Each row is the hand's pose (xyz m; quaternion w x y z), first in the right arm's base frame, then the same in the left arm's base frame.
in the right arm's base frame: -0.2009 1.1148 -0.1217 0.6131 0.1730 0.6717 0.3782
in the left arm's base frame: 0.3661 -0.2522 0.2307 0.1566 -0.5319 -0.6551 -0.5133
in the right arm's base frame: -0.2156 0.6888 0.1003 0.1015 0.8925 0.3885 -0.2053
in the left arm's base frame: 0.3947 -0.5920 -0.1080 0.5517 -0.4304 -0.5161 0.4939
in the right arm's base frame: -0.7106 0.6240 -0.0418 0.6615 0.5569 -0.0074 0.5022
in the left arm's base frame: 0.1430 -0.9276 0.1976 0.1054 0.9606 0.2512 0.0543
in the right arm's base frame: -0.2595 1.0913 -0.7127 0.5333 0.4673 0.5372 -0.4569
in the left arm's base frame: -0.1851 -0.0675 0.3542 0.1476 -0.1818 -0.9351 0.2661
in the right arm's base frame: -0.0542 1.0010 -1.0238 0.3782 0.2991 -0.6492 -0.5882
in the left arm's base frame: -0.4589 0.1563 0.2059 0.5821 0.0789 0.1288 -0.7990
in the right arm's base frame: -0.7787 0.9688 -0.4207 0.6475 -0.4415 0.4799 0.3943
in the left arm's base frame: -0.0749 -0.6294 0.5591 0.2583 0.1951 0.4684 0.8221
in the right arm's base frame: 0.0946 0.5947 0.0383 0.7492 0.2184 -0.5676 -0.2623
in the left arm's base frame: 0.3639 -0.3958 -0.3716 0.7593 0.3863 0.2527 -0.4586
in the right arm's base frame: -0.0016 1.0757 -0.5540 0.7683 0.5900 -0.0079 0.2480
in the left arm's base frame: 0.0025 0.0453 0.1445 0.1911 0.8723 0.4358 -0.1127
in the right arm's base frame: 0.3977 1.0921 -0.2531 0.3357 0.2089 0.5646 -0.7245
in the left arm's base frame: 0.3586 0.2202 -0.1602 0.1379 0.2392 -0.9169 0.2880
